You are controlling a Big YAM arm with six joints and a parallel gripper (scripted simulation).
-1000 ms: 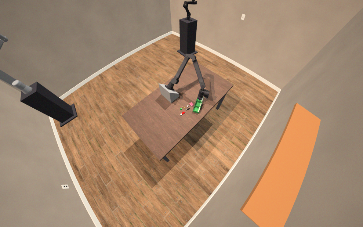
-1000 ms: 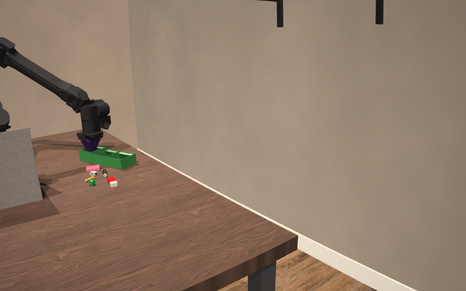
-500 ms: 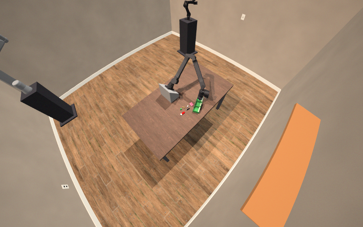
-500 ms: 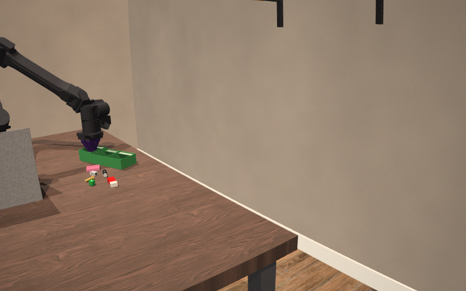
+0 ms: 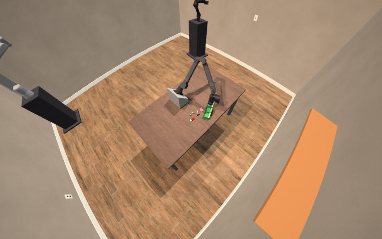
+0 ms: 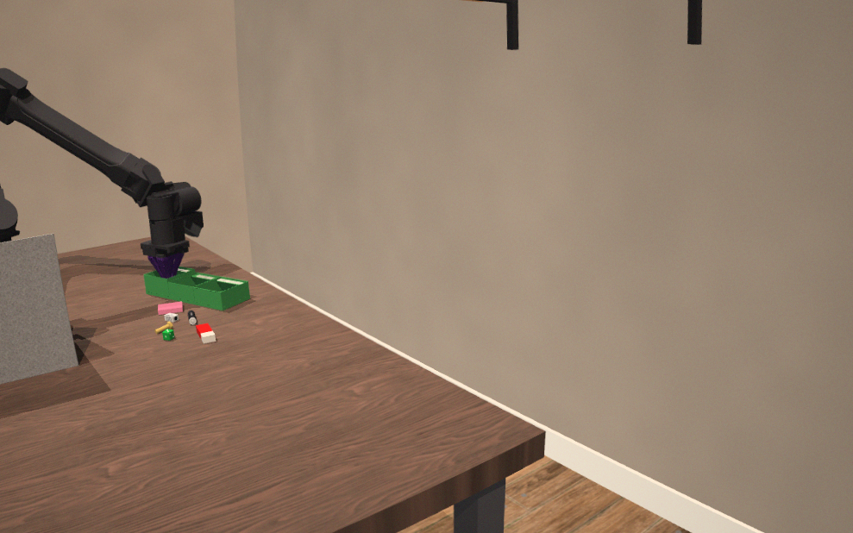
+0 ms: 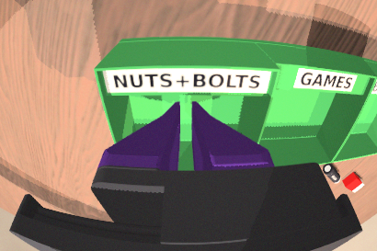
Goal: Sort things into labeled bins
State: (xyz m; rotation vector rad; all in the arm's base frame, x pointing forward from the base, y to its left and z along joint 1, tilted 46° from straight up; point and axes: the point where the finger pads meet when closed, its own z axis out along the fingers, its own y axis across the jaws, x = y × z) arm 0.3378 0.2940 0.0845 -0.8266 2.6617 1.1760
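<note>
Right now my hand is 230 mm to the left of the black battery, 20 mm above it and 10 mm short of it. From my hand the other things lie so: green three-part bin: 70 mm to the right, 50 mm ahead; then pink pad: 140 mm to the right, 20 mm below, 20 mm behind; then white piece: 200 mm to the right, 30 mm behind, 20 mm below.
</note>
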